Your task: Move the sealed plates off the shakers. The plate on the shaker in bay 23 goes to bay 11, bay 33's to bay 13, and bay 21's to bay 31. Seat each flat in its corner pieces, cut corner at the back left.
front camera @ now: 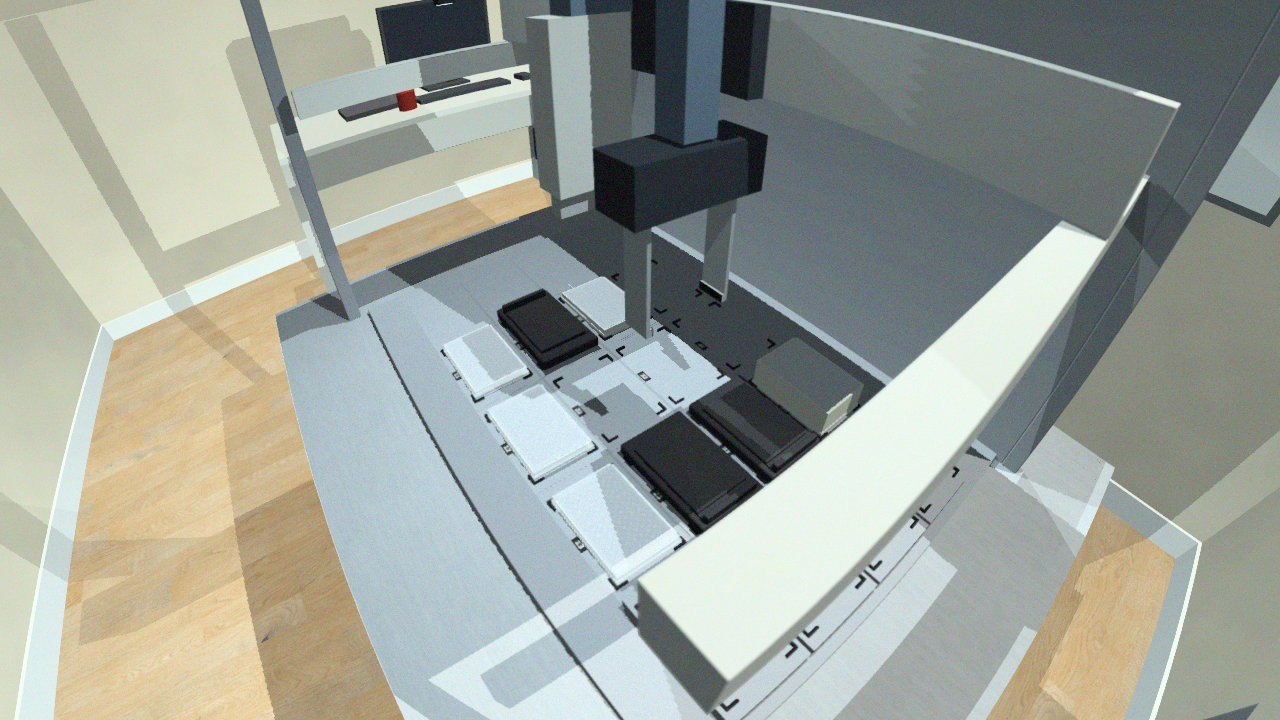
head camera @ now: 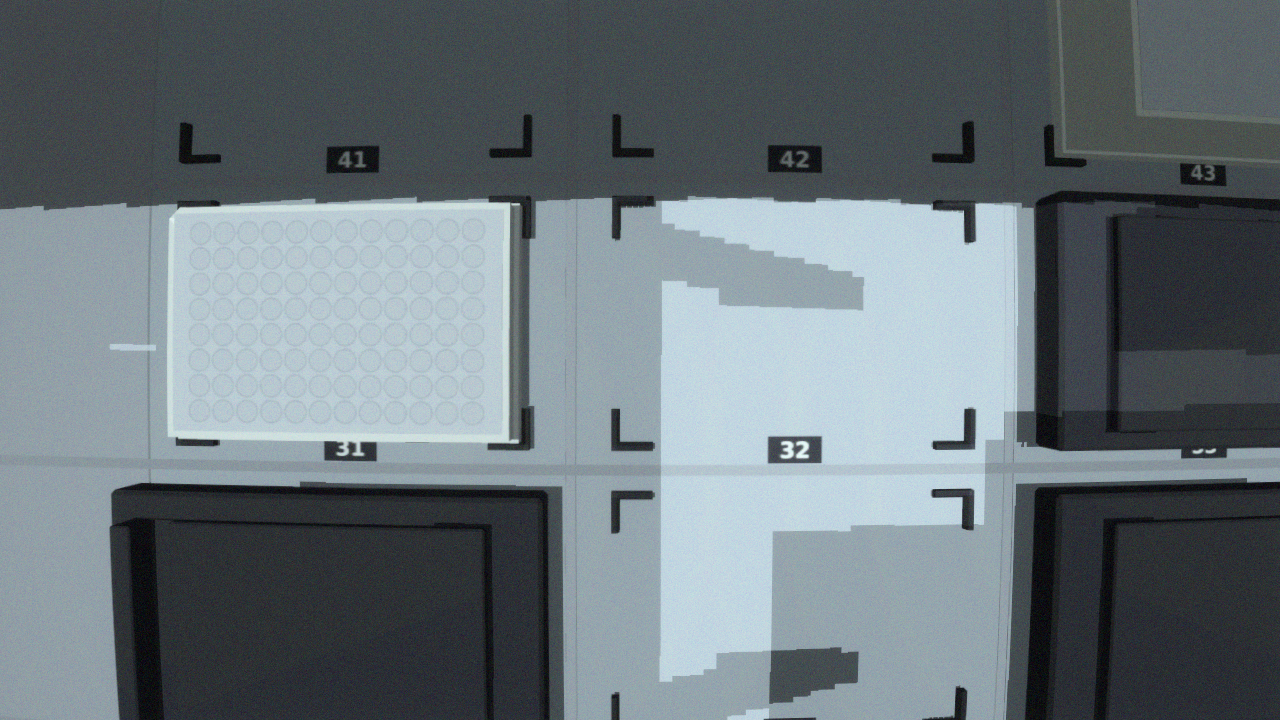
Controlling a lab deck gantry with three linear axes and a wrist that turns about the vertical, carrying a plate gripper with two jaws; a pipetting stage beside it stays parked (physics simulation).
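Places are measured from the robot's base along level axes (x ahead, y left, z up), in metres.
Where they show: gripper, fingertip midpoint: [front camera: 677, 310]; robot's base, link origin: [front camera: 443, 351].
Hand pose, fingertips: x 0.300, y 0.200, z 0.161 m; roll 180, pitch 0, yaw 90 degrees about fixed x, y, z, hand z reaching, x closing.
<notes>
Things, the pixels of their top centre, and the offset from my fingertips. "pt": a spot on its surface instead.
- white sealed plate, top centre: [head camera: 332, 321] [front camera: 603, 301] dx -0.236, dy +0.057, dz -0.147 m
- bay 11, surface spot: [front camera: 486, 358] pt dx -0.227, dy -0.155, dz -0.147 m
- bay 13, surface spot: [front camera: 615, 523] pt dx +0.100, dy -0.161, dz -0.146 m
- bay 21, top centre: [head camera: 301, 641] [front camera: 543, 316] dx -0.240, dy -0.049, dz -0.130 m
- bay 23, top centre: [front camera: 693, 461] dx +0.095, dy -0.049, dz -0.130 m
- bay 33, top centre: [front camera: 758, 417] dx +0.095, dy +0.058, dz -0.130 m
- white plate, top centre: [front camera: 537, 424] dx -0.072, dy -0.157, dz -0.147 m
- tall box, top centre: [front camera: 811, 372] dx +0.092, dy +0.164, dz -0.119 m
My gripper [front camera: 677, 313] is open and empty above the deck, to the right of bay 31. It does not show in the head view. A white sealed plate [front camera: 595, 302] [head camera: 338, 322] lies flat within the corner pieces of bay 31, cut corner at the back left. White plates also lie in bay 11 [front camera: 486, 358] and bay 13 [front camera: 615, 523]; their cut corners are too small to tell. The shakers in bay 21 [front camera: 547, 326] [head camera: 322, 617], bay 23 [front camera: 689, 470] [head camera: 1194, 617] and bay 33 [front camera: 756, 425] [head camera: 1194, 286] are black and bear no plate.
Another white plate [front camera: 539, 432] lies in bay 12, between the plates of bays 11 and 13. A tall box [front camera: 805, 380] [head camera: 1100, 89] stands in bay 43. The parked pipetting stage [front camera: 562, 107] stands behind, left of the gripper. A pale beam [front camera: 877, 447] crosses the front right.
</notes>
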